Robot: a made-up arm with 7 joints. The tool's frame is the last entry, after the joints.
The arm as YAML. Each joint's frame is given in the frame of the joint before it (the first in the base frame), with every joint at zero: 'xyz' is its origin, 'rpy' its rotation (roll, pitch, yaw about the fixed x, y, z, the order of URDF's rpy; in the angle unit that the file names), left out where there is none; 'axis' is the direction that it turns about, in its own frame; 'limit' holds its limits. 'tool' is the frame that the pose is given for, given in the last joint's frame.
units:
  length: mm
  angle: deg
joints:
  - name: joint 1
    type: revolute
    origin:
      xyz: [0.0, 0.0, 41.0]
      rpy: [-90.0, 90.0, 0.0]
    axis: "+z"
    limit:
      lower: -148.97
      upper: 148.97
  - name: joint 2
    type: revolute
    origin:
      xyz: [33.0, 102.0, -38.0]
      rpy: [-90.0, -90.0, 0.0]
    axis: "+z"
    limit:
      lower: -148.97
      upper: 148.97
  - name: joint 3
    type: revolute
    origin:
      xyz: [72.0, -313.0, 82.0]
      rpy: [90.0, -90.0, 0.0]
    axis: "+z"
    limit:
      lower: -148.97
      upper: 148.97
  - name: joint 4
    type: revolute
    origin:
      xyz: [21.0, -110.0, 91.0]
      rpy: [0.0, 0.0, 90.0]
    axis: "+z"
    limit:
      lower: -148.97
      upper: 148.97
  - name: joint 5
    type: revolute
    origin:
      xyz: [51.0, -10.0, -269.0]
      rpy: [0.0, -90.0, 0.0]
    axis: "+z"
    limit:
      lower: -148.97
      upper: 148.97
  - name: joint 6
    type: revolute
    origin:
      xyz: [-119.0, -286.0, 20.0]
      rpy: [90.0, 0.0, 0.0]
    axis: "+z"
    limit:
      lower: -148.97
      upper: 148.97
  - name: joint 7
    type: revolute
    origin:
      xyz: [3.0, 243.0, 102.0]
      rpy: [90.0, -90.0, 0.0]
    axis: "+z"
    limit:
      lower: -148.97
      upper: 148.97
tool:
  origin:
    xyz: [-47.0, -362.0, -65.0]
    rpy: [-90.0, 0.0, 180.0]
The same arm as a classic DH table. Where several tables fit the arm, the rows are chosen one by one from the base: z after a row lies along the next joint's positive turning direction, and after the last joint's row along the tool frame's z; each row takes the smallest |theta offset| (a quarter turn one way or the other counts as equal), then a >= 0, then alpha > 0; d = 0 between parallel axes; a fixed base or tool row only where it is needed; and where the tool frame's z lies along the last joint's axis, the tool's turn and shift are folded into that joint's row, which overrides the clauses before.
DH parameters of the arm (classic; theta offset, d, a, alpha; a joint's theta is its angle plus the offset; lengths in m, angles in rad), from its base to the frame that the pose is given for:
base (fixed): 0 0.041 0 -1.5708
joint 1: 1.5708 -0.038 0.033 -1.5708
joint 2: -1.5708 0.184 0.072 1.5708
joint 3: 0.1886 0 0.112 0
joint 4: 1.3822 0.135 0.01 1.5708
joint 5: -1.5708 -0.031 0.119 -1.5708
joint 6: 0 0.388 -0.003 -1.5708
joint 7: 1.5708 -0.308 0.047 -1.5708
tool (fixed): 0 0.362 0 0
Joint limits (rad, base to tool): -2.6..2.6 -2.6..2.6 -2.6..2.6 -2.6..2.6 -2.6..2.6 -2.6..2.6 -2.6..2.6

